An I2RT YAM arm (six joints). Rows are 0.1 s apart.
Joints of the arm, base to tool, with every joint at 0 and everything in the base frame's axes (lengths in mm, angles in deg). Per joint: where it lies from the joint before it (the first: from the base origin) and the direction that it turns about. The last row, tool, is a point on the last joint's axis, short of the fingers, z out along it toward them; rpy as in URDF.
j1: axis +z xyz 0 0 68
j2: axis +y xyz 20 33.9 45.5
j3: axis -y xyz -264 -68.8 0
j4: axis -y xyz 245 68.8 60
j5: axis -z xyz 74 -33.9 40.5
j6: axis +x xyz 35.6 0 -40.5
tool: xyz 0 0 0 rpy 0 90 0
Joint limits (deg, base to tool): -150..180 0..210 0..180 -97..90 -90..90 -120..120
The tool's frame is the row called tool.
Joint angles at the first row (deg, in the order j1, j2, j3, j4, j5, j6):
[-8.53, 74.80, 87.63, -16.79, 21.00, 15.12]
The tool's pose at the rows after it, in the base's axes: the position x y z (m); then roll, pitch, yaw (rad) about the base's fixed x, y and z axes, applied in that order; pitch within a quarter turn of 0, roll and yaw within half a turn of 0:
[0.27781 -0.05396 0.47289 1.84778 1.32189 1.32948]
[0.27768 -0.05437 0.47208 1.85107 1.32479 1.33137]
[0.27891 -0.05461 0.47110 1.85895 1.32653 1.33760]
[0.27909 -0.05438 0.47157 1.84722 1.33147 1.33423]
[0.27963 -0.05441 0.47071 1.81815 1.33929 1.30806]
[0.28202 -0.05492 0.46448 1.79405 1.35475 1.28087]
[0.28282 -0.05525 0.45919 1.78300 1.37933 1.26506]
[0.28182 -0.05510 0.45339 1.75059 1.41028 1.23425]
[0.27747 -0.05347 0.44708 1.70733 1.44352 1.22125]
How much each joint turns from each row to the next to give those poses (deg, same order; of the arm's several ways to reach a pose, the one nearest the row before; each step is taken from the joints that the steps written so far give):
[0.09, -0.18, -0.26, -0.09, -0.26, 0.08]
[-0.08, -0.09, -0.27, 0.18, 0.00, -0.17]
[-0.01, 0.17, -0.09, 0.18, 0.09, -0.09]
[0.00, 0.01, 0.00, 0.26, -0.44, -0.35]
[0.00, -0.09, -0.52, 0.96, -0.09, -0.52]
[0.00, -0.18, -1.93, 2.28, 0.27, -0.97]
[0.00, -0.35, -1.76, 1.85, 0.35, -1.49]
[0.00, -0.79, -2.28, 2.20, 0.00, -1.93]
[0.00, -1.58, -2.90, 2.02, -1.66, -2.11]

